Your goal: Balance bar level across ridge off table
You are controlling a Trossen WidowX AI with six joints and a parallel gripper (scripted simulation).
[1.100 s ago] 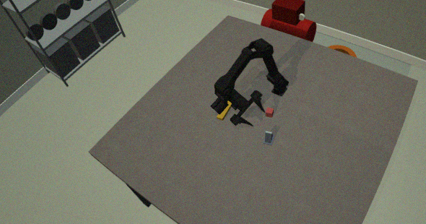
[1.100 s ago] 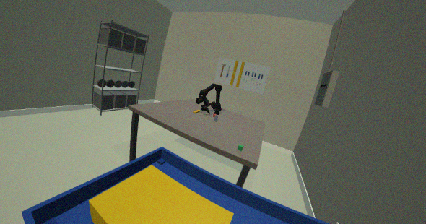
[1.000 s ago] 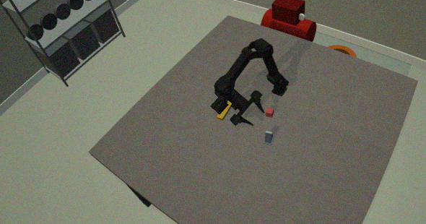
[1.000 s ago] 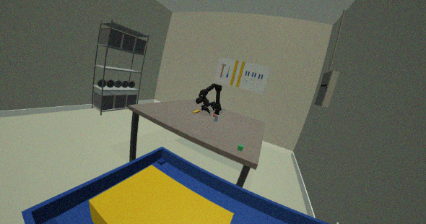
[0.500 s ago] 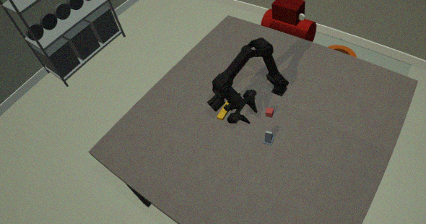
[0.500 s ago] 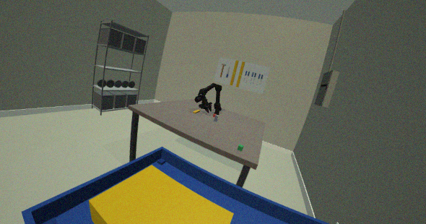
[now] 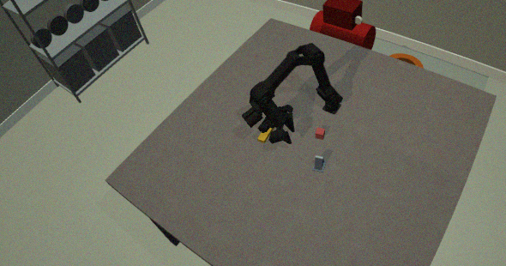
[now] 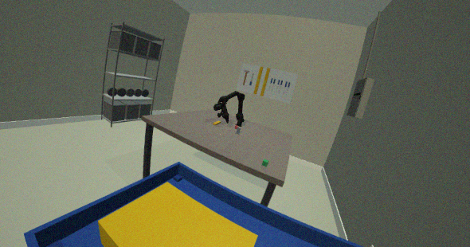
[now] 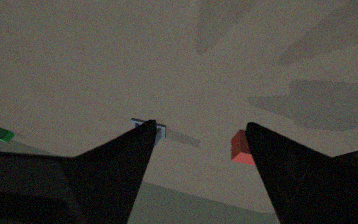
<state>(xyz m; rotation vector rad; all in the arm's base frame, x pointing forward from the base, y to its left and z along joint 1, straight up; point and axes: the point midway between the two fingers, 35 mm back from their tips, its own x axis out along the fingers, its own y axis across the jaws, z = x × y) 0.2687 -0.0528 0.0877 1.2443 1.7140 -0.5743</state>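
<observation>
Right now the yellow bar is 3 cm behind my gripper tip, 14 cm to the right of it and 5 cm below it. From my gripper tip the other things lie so: small green cube: 47 cm ahead, 54 cm to the left, 4 cm below; then small red cube: 10 cm behind, 7 cm to the left, 4 cm below.
</observation>
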